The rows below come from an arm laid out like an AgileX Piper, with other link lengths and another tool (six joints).
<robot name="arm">
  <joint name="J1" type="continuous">
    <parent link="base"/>
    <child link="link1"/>
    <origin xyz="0 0 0.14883" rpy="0 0 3.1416"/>
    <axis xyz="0 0 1"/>
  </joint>
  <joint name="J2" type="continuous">
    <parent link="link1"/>
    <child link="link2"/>
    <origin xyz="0 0 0" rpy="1.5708 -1.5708 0"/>
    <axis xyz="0 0 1"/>
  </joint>
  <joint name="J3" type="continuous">
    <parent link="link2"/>
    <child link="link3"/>
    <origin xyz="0.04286 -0.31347 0" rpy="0 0 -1.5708"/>
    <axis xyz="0 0 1"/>
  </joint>
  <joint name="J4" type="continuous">
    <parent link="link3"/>
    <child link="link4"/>
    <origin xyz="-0.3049 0.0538 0" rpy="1.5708 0 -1.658"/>
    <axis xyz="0 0 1"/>
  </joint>
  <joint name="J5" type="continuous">
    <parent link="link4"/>
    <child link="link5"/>
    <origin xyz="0 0 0" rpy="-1.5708 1.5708 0"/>
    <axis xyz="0 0 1"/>
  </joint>
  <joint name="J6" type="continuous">
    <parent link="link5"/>
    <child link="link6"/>
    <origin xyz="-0.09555 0 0" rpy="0 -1.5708 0"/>
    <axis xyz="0 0 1"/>
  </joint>
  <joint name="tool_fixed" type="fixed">
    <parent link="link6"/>
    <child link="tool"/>
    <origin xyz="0.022 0.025 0.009" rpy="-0.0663 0 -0.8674"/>
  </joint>
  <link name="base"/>
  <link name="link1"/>
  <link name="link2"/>
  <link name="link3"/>
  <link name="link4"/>
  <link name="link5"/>
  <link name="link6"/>
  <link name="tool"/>
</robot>
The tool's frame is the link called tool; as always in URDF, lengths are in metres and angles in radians. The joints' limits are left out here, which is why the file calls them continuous.
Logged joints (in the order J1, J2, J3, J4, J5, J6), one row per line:
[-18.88 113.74 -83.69 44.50 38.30 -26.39]
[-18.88 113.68 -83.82 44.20 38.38 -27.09]
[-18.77 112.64 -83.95 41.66 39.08 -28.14]
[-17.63 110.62 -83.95 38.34 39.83 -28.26]
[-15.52 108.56 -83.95 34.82 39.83 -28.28]
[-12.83 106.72 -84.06 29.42 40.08 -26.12]
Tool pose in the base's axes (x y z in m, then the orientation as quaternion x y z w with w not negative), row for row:
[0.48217 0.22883 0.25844 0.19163 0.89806 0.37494 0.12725]
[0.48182 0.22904 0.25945 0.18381 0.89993 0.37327 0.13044]
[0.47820 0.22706 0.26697 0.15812 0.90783 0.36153 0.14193]
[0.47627 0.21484 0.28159 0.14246 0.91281 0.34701 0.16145]
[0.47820 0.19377 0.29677 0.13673 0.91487 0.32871 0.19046]
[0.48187 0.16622 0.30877 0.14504 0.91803 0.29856 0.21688]
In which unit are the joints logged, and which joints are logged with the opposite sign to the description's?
The joints are logged in degrees. Opposite sign: J1.
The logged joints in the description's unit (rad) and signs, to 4 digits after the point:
[0.3295 1.9851 -1.4607 0.7767 0.6685 -0.4606]
[0.3295 1.9841 -1.4629 0.7714 0.6699 -0.4728]
[0.3276 1.9659 -1.4652 0.7271 0.6821 -0.4911]
[0.3077 1.9307 -1.4652 0.6692 0.6952 -0.4932]
[0.2709 1.8947 -1.4652 0.6077 0.6952 -0.4936]
[0.2239 1.8626 -1.4671 0.5135 0.6995 -0.4559]

